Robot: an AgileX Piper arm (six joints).
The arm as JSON. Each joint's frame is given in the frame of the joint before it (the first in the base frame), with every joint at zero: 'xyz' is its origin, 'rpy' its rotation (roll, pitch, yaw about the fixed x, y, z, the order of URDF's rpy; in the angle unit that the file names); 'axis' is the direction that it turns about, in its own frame. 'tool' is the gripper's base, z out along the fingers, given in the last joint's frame.
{
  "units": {
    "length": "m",
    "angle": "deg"
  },
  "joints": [
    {
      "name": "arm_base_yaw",
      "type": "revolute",
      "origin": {
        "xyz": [
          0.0,
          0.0,
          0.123
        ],
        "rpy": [
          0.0,
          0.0,
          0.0
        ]
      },
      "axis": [
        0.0,
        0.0,
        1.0
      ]
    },
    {
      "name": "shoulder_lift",
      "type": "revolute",
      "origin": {
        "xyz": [
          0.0,
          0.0,
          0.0
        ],
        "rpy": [
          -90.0,
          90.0,
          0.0
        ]
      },
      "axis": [
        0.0,
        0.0,
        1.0
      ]
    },
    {
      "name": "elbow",
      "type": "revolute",
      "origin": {
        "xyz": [
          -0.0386,
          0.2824,
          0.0
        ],
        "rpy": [
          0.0,
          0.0,
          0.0
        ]
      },
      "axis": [
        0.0,
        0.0,
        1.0
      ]
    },
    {
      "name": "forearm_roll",
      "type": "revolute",
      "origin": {
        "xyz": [
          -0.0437,
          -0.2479,
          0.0
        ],
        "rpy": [
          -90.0,
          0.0,
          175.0
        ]
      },
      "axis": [
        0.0,
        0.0,
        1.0
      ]
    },
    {
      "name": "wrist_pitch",
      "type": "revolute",
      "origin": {
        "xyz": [
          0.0,
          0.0,
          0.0
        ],
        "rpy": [
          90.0,
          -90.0,
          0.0
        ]
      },
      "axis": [
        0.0,
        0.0,
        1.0
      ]
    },
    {
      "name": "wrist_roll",
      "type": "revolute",
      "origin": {
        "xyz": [
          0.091,
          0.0,
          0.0
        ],
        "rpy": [
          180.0,
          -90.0,
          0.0
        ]
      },
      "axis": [
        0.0,
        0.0,
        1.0
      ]
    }
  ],
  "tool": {
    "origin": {
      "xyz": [
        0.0,
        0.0,
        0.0
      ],
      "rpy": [
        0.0,
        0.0,
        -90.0
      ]
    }
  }
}
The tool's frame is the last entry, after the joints.
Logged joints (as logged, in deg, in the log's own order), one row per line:
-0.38 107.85 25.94 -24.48 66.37 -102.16
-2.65 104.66 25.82 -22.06 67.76 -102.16
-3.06 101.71 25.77 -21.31 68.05 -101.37
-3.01 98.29 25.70 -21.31 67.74 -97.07
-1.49 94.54 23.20 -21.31 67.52 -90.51
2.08 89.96 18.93 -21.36 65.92 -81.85
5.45 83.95 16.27 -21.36 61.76 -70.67
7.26 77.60 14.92 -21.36 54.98 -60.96
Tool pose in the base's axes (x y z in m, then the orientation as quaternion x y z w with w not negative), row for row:
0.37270 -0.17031 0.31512 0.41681 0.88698 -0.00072 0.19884
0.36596 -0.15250 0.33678 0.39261 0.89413 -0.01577 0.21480
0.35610 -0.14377 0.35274 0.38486 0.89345 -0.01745 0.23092
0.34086 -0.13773 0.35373 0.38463 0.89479 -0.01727 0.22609
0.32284 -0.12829 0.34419 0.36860 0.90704 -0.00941 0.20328
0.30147 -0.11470 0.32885 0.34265 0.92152 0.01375 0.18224
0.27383 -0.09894 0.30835 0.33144 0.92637 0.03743 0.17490
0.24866 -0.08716 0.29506 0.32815 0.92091 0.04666 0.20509
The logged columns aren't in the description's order. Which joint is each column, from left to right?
Columns, left to right: forearm_roll, shoulder_lift, wrist_roll, arm_base_yaw, wrist_pitch, elbow.
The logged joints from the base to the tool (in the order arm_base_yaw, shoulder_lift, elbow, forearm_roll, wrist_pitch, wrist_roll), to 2 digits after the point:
-24.48 107.85 -102.16 -0.38 66.37 25.94
-22.06 104.66 -102.16 -2.65 67.76 25.82
-21.31 101.71 -101.37 -3.06 68.05 25.77
-21.31 98.29 -97.07 -3.01 67.74 25.70
-21.31 94.54 -90.51 -1.49 67.52 23.20
-21.36 89.96 -81.85 2.08 65.92 18.93
-21.36 83.95 -70.67 5.45 61.76 16.27
-21.36 77.60 -60.96 7.26 54.98 14.92

